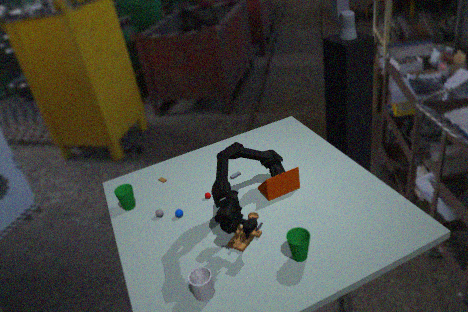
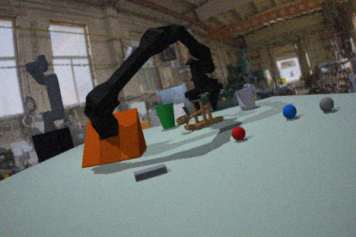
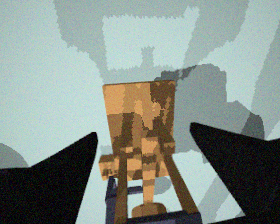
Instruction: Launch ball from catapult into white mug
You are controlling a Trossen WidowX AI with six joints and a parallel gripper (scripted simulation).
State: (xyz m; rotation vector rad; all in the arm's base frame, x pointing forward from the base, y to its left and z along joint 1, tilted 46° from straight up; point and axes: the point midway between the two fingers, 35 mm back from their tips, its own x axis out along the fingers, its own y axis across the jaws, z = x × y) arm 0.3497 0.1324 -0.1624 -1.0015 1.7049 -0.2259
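Right now my gripper tip is 1 cm past the red ball, 38 cm to the left of it and 3 cm above it. Round my gripper tip: wooden catapult: 7 cm behind, 3 cm to the right; then white mug: 24 cm ahead, 15 cm to the left, 2 cm below; then blue ball: 17 cm ahead, 34 cm to the right, 3 cm below.
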